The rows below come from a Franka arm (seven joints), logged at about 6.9 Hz.
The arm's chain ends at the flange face. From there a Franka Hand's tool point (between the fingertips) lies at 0.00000 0.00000 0.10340 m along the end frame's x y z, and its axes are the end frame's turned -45 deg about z.
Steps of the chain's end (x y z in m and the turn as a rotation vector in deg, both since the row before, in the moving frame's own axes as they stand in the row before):
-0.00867 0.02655 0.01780 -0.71 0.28 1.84
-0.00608 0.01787 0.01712 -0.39 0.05 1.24
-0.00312 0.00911 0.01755 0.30 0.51 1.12
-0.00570 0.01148 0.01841 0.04 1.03 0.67
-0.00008 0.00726 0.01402 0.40 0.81 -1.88
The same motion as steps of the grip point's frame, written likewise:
-0.02547 0.01390 0.01779 -0.70 -0.30 1.84
-0.01738 0.00889 0.01712 -0.31 -0.24 1.24
-0.00762 0.00451 0.01754 -0.15 0.57 1.12
-0.01079 0.00536 0.01839 -0.70 0.76 0.67
-0.00364 0.00557 0.01401 -0.29 0.86 -1.88

